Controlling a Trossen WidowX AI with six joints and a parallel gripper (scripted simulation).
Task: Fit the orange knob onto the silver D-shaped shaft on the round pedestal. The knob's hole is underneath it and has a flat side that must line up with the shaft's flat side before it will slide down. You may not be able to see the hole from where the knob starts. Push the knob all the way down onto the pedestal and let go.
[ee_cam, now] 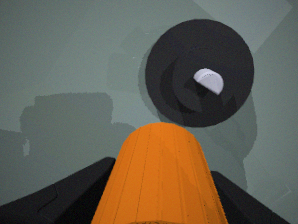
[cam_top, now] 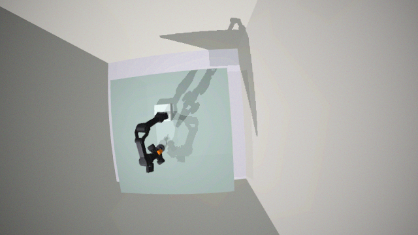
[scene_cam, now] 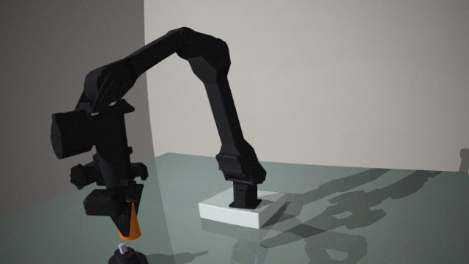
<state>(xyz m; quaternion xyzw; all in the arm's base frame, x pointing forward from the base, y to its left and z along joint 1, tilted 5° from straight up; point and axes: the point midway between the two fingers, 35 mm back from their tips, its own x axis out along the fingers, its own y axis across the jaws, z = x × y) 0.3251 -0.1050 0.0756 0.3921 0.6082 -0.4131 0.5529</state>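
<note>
The dark round pedestal is 8 cm below my gripper tip, 4 cm to the right of it and 1 cm behind it. From my gripper tip the other things lie so: orange knob 3 cm above.
</note>
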